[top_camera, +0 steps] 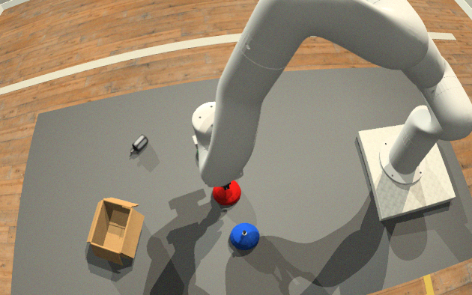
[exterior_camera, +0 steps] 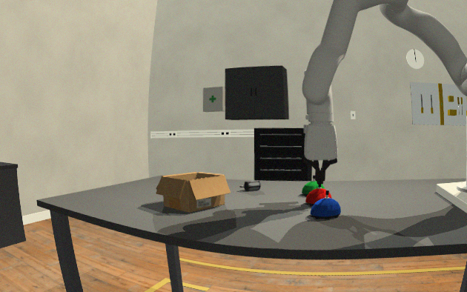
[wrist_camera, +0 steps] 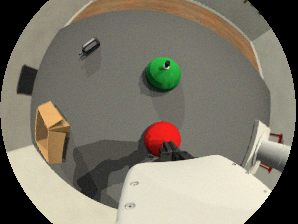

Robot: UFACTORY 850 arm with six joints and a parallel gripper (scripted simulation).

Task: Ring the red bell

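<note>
The red bell is 40 mm below my hand. From my hand the other things lie so: green bell: 50 mm ahead, 140 mm to the right, 40 mm below; then cardboard box: 340 mm ahead, 150 mm to the left, 40 mm below; then blue bell: 50 mm behind, 140 mm to the left, 40 mm below.
</note>
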